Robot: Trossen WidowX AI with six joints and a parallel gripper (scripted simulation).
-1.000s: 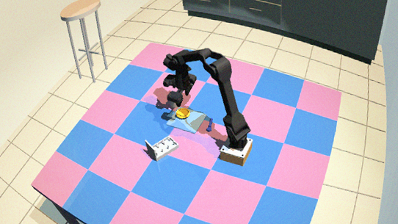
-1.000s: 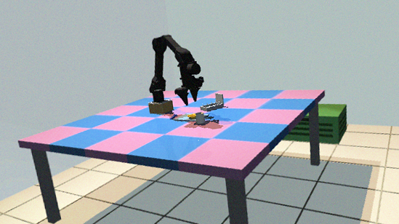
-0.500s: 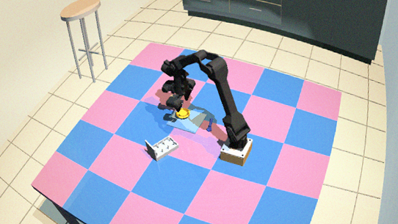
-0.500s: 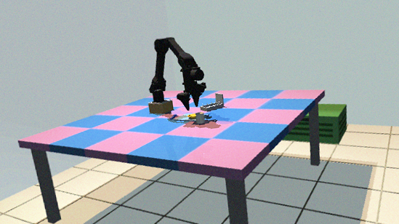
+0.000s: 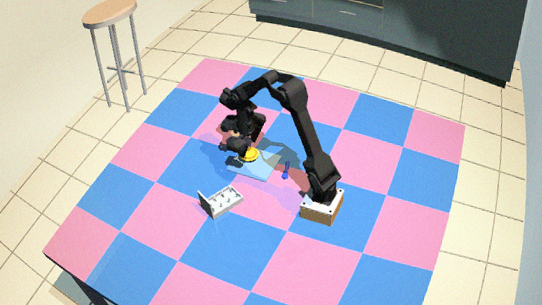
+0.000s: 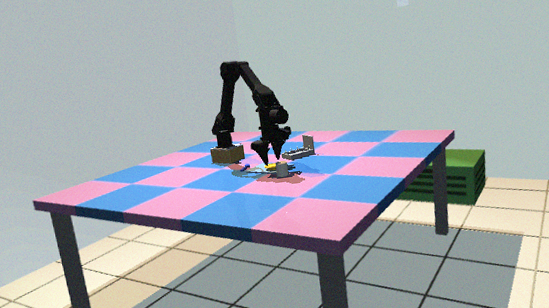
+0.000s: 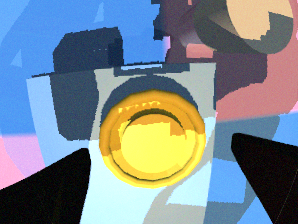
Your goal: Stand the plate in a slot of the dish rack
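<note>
My gripper tip is 2 cm above the plate. From my gripper tip the other things lie so: small blue utensil 15 cm behind, 3 cm below, 1 cm to the left; pale blue mat 3 cm below, 3 cm behind, 2 cm to the left; dish rack 23 cm to the left, 4 cm behind, 1 cm below.
</note>
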